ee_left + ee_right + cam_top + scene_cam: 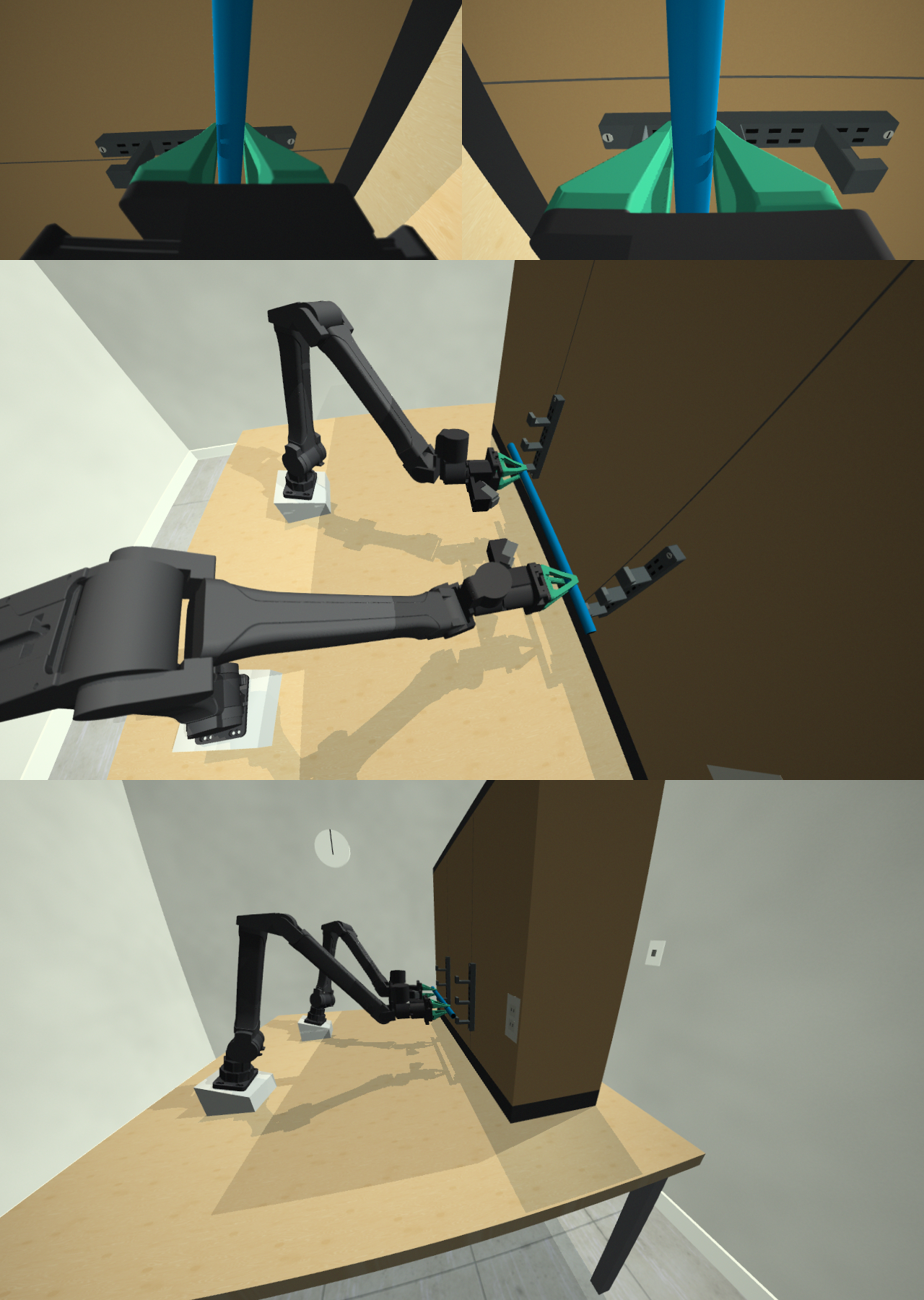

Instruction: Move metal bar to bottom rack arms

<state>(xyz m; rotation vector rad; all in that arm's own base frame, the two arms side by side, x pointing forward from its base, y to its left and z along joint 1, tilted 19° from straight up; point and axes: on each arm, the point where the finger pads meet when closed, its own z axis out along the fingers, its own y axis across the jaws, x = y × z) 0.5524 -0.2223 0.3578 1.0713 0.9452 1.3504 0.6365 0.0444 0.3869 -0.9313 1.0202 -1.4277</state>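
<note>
My left hand is 20 mm short of the blue metal bar and 150 mm to the left of it. From my left hand the other things lie so: black plinth 100 mm ahead, 90 mm to the right, 220 mm below; then tall brown cabinet 250 mm ahead, 70 mm to the right, 200 mm above.
Now: the blue metal bar 2 cm behind my right hand and 15 cm to the left of it. Round my right hand: black plinth 6 cm ahead, 20 cm to the left, 21 cm below; then tall brown cabinet 21 cm ahead, 22 cm to the left, 21 cm above.
</note>
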